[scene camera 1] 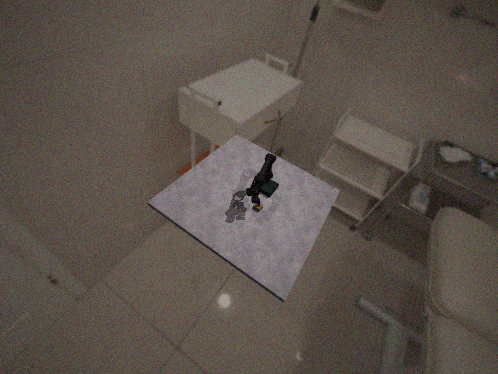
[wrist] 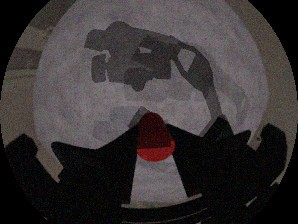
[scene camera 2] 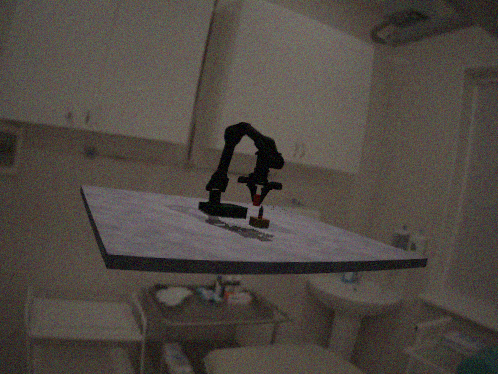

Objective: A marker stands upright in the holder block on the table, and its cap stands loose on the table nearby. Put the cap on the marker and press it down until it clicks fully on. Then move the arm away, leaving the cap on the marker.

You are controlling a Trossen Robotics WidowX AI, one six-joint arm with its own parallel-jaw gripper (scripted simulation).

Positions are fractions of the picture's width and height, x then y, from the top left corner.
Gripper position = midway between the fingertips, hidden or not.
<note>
My gripper (wrist: 0.51,0.57) carries a red cap.
</note>
